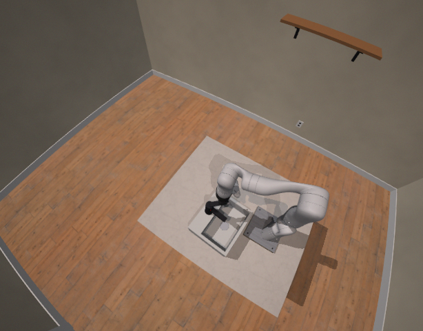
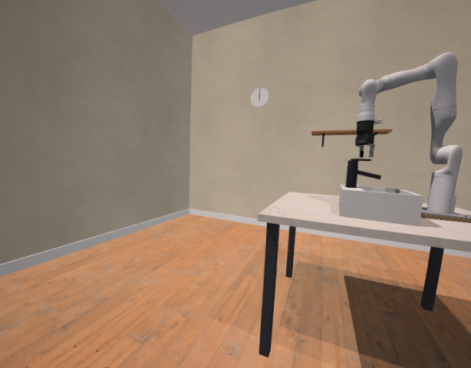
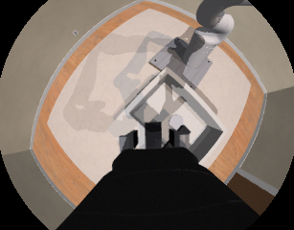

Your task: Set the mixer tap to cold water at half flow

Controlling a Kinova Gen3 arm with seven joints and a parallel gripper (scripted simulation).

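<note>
The lever is 3 cm below my hand, 2 cm to the left of it and 2 cm ahead of it. Round my hand: white sink basin (26 cm below, 6 cm to the left, 5 cm behind).
</note>
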